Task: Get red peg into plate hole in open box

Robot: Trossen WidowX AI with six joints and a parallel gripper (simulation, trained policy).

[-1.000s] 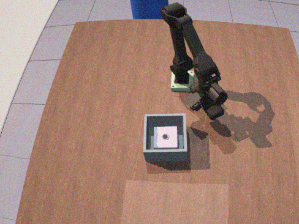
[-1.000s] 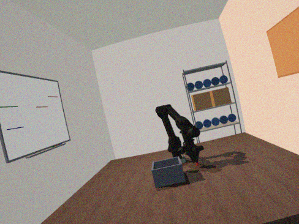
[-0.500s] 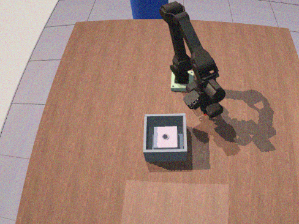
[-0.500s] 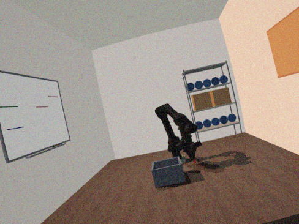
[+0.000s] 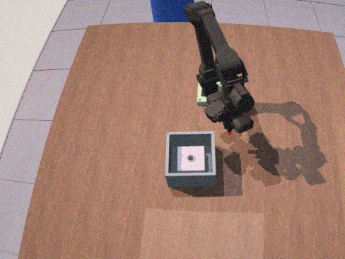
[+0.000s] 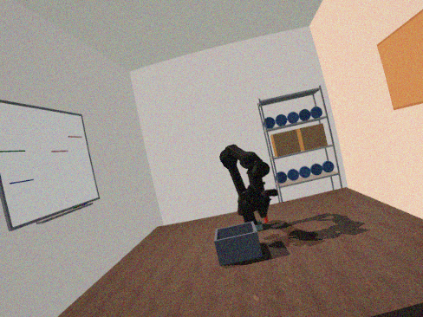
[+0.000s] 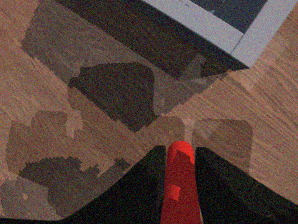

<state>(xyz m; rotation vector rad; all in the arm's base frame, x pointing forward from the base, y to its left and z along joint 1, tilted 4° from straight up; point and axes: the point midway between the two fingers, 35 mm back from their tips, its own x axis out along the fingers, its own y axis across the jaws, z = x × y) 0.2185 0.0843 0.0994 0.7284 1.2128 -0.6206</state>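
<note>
My gripper tip is 9 cm short of the pale plate, 11 cm to the left of it and 6 cm above it. The rest, counted from my gripper tip: grey box: 9 cm ahead, 11 cm to the right, 8 cm below; red peg: 1 cm behind, 1 cm to the left, 1 cm above.
</note>
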